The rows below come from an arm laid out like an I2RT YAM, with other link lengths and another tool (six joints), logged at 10 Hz.
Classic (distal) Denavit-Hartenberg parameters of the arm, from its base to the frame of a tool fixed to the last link. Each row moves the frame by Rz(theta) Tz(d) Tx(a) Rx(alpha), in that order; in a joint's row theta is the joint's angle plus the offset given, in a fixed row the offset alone. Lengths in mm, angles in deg.
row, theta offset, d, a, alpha
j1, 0, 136.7, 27.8, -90
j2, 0, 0, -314.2, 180
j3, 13.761, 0, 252.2, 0
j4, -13.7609, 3.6, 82.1, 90
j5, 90, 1.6, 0, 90
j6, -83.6, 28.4, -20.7, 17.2
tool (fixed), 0, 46.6, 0, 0
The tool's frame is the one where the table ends.
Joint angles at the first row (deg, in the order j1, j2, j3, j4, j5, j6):
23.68, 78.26, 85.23, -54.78, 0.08, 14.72
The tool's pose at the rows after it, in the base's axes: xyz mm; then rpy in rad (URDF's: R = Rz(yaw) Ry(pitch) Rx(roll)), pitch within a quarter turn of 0, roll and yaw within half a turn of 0:
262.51, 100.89, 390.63, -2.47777, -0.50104, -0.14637
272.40, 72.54, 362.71, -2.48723, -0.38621, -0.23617
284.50, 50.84, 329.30, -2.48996, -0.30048, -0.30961
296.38, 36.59, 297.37, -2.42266, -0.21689, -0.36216
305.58, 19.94, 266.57, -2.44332, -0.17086, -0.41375
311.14, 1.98, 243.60, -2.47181, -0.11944, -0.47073
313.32, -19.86, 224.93, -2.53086, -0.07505, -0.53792
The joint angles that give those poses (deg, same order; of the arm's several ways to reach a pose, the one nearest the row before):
15.53, 79.22, 83.86, -60.56, -8.23, 14.65
8.82, 80.97, 79.99, -61.19, -10.74, 14.61
3.75, 83.48, 75.07, -58.37, -12.62, 14.61
-0.36, 86.65, 70.33, -53.60, -18.22, 14.59
-3.44, 89.91, 66.81, -49.69, -18.02, 14.63
-6.59, 93.08, 65.15, -48.12, -17.45, 14.85
-10.04, 95.98, 64.53, -48.10, -15.09, 15.09

